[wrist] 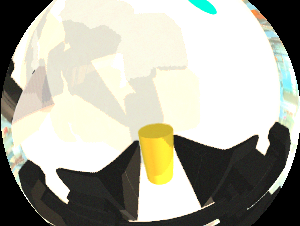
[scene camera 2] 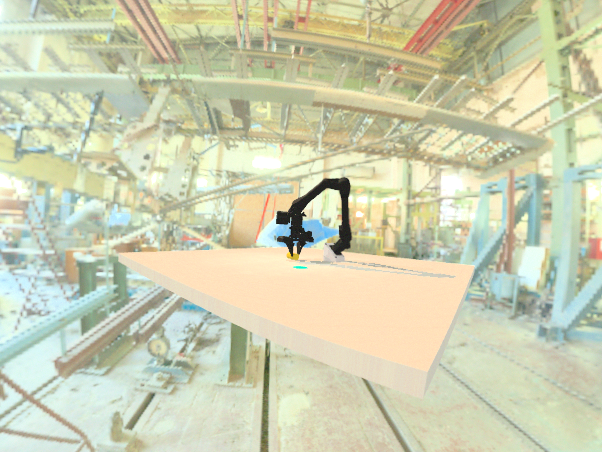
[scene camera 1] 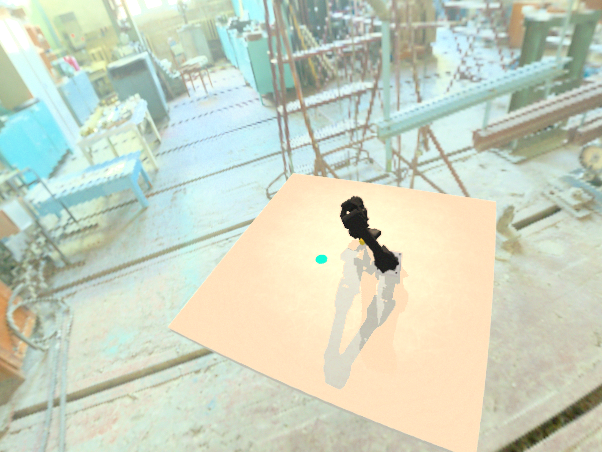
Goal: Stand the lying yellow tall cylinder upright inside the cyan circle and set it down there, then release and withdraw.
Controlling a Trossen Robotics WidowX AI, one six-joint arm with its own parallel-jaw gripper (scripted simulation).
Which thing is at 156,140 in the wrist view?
A yellow tall cylinder.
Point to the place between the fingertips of the gripper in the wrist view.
156,141
